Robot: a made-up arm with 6 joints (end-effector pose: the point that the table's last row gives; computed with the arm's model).
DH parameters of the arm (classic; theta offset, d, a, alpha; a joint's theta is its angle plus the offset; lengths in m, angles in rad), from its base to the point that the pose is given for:
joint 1: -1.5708 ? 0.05 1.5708
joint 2: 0 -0.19 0.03 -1.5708
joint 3: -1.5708 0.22 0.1 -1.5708
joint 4: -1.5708 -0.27 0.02 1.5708
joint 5: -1.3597 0 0.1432 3.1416
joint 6: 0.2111 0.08 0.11 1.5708
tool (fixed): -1.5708 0.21 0 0
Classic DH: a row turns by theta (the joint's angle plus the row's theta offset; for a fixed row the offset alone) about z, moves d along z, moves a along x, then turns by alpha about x.
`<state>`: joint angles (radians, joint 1 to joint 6).
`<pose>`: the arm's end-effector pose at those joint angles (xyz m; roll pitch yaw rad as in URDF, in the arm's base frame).
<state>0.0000 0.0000 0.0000 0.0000 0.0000 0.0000</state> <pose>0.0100 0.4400 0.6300 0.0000 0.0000 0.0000</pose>
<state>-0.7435 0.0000 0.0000 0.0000 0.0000 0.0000</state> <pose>0.3052 0.3171 0.6300 0.0000 0.0000 -0.7435</pose>
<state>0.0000 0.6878 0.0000 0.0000 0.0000 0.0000</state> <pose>0.0100 0.6333 0.2098 -0.6878 0.0000 0.0000</pose>
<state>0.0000 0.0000 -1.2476 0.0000 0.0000 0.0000</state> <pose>0.6259 0.2558 0.6300 0.0000 0.0000 -1.2476</pose>
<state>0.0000 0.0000 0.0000 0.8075 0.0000 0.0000</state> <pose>-0.1532 0.4400 0.4919 0.0000 -0.8075 0.0000</pose>
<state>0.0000 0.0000 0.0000 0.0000 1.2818 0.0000</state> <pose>0.0100 0.0312 0.6981 1.2818 0.0000 0.0000</pose>
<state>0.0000 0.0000 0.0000 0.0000 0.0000 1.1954</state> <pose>0.0100 0.5657 0.3947 -1.1954 0.0000 0.0000</pose>
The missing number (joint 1, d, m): 0.15
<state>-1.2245 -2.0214 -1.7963 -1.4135 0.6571 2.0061</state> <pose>0.0028 -0.8247 -0.0913 2.0047 -0.2970 0.3829</pose>
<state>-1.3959 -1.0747 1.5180 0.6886 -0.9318 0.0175</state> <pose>-0.3047 0.3815 0.0984 1.9533 -1.3734 -2.7573</pose>
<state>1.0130 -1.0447 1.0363 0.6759 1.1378 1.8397</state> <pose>0.1034 -0.5602 0.2997 1.0348 -1.1078 0.5390</pose>
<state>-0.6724 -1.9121 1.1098 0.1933 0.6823 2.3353</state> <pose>-0.4723 0.0351 0.1350 0.7815 -0.8694 -1.5002</pose>
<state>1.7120 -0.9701 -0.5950 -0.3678 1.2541 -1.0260</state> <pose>0.2698 0.1476 0.4230 -2.9186 0.6876 1.7133</pose>
